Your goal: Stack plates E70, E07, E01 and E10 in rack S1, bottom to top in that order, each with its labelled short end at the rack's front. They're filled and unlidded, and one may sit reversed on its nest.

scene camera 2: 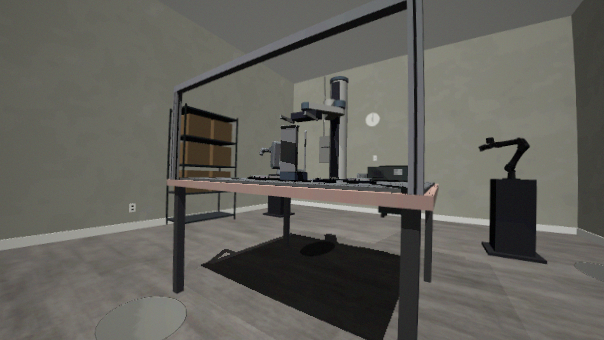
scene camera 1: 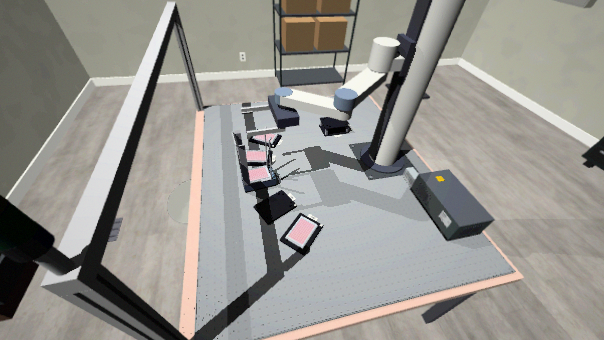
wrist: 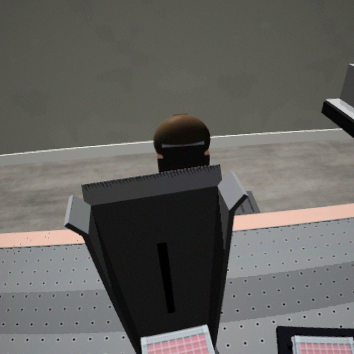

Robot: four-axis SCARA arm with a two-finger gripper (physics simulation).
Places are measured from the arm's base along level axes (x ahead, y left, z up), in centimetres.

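Pixels of known places: gripper, between the fingertips: (scene camera 2: 292, 114) (scene camera 1: 243, 121) (wrist: 152, 100); arm's base, origin of its link: (scene camera 1: 381, 159).
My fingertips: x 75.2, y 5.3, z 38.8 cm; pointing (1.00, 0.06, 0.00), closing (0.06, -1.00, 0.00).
Observation:
Ahead of a thing's pixels: the offset from my fingertips to its top centre. "spot": to the spot under its first point.
Rack S1 {dx -3.0, dy -0.1, dz -7.0 cm} (scene camera 1: 243, 172) (scene camera 2: 288, 137) (wrist: 130, 260) is a tall, dark tower. A pink-filled plate {dx -2.4, dy +0.0, dz -30.6 cm} (scene camera 1: 259, 174) (wrist: 177, 345) shows low in it. Another pink plate {dx -4.2, dy -18.2, dz -34.9 cm} (scene camera 1: 256, 156) shows just beyond; I cannot tell whether it is inside. A third pink plate {spot: dx -8.6, dy -4.1, dz -12.4 cm} (scene camera 1: 265, 137) lies farther back, at an angle. A fourth pink plate {dx -17.7, dy +33.0, dz -34.9 cm} (scene camera 1: 301, 231) sits on a black nest nearer the front. In the wrist view, a pink plate (wrist: 325, 348) sits on a black nest right of the rack. My gripper (scene camera 1: 242, 121) is open and empty, above rack-top height. Labels are unreadable.
A black nest {dx -8.9, dy +16.8, dz -35.3 cm} (scene camera 1: 275, 206) without a pink plate lies in front of the rack; another dark nest {dx -56.2, dy -36.8, dz -30.5 cm} (scene camera 1: 334, 127) is under the arm. A grey box {spot: dx -82.8, dy +39.7, dz -26.0 cm} (scene camera 1: 452, 205) (scene camera 2: 387, 173) stands by the arm's column (scene camera 1: 420, 90) (scene camera 2: 343, 135). A metal frame (scene camera 1: 135, 95) (scene camera 2: 415, 100) spans the table's edge.

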